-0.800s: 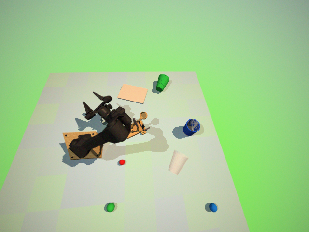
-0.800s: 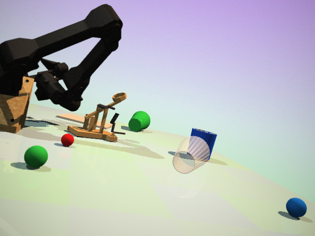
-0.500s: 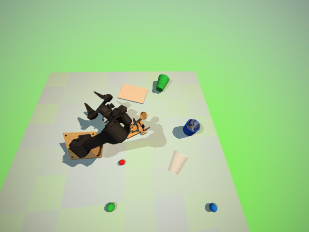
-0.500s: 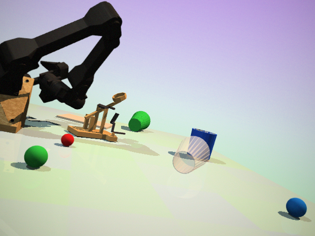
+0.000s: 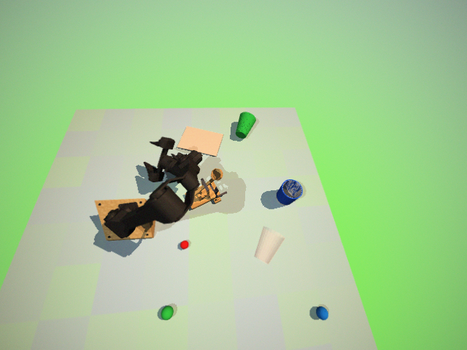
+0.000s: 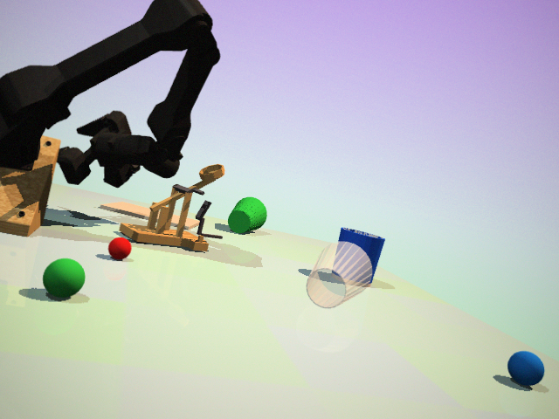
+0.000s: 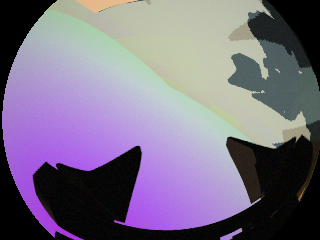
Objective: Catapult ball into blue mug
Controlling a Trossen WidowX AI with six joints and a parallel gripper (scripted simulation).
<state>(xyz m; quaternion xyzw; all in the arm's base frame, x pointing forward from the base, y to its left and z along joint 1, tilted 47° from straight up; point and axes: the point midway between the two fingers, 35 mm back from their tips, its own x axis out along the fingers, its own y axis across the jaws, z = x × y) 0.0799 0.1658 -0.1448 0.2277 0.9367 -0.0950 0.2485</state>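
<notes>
The catapult frame lies 230 mm ahead of my gripper tip, 160 mm to the right of it and 50 mm below it. The rest, counted from my gripper tip: tan board: 220 mm ahead, 140 mm to the left, 130 mm below; then wooden catapult: 250 mm ahead, 170 mm to the right, 60 mm below; then red ball: 130 mm ahead, 370 mm to the right, 120 mm below.
</notes>
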